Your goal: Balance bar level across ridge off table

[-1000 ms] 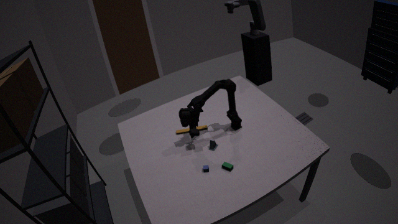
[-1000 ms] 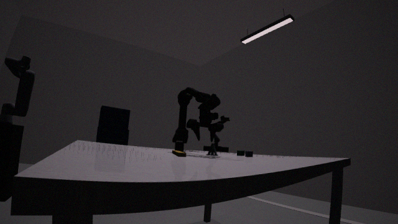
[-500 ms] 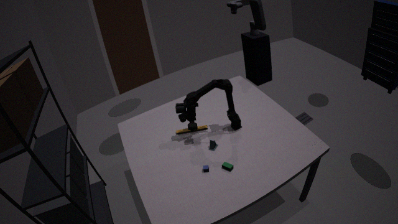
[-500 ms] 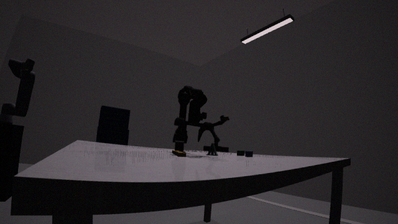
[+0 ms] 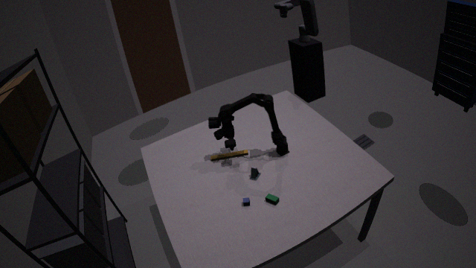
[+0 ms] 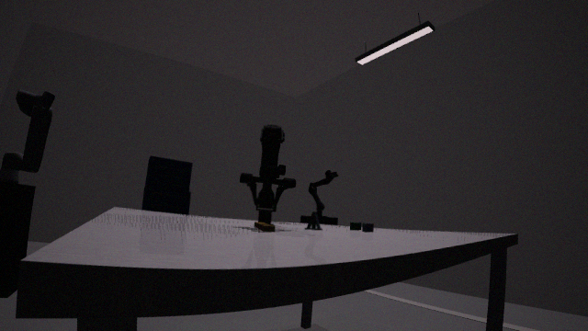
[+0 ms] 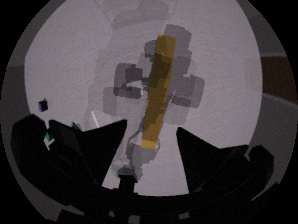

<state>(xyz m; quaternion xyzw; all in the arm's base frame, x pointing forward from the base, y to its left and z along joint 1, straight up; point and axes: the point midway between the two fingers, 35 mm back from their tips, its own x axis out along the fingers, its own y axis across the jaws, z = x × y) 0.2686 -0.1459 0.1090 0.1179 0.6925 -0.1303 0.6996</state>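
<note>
Now: gripper tip 3 cm short of the yellow bar, 2 cm to the left of it and 7 cm above it. Round my gripper tip: blue cube 11 cm ahead, 40 cm to the left, 6 cm below; green block 2 cm behind, 47 cm to the left, 6 cm below.
</note>
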